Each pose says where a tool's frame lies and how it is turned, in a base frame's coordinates. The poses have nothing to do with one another.
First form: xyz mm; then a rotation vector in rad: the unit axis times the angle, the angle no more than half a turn.
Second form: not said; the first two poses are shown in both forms.
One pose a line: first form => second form
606 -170 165 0.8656 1.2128 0.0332 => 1.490 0.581 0.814 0.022 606 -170 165
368 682 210 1.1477 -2.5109 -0.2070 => 2.769 0.415 -0.907 -0.075 368 682 210
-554 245 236 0.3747 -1.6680 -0.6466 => 1.828 0.205 -0.913 -0.354 -554 245 236
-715 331 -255 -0.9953 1.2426 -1.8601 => 2.448 -0.407 0.508 -0.760 -715 331 -255
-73 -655 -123 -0.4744 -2.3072 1.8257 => 2.980 -0.159 -0.774 0.613 -73 -655 -123
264 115 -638 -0.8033 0.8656 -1.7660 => 2.124 -0.378 0.407 -0.831 264 115 -638
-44 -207 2 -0.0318 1.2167 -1.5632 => 1.981 -0.016 0.614 -0.789 -44 -207 2
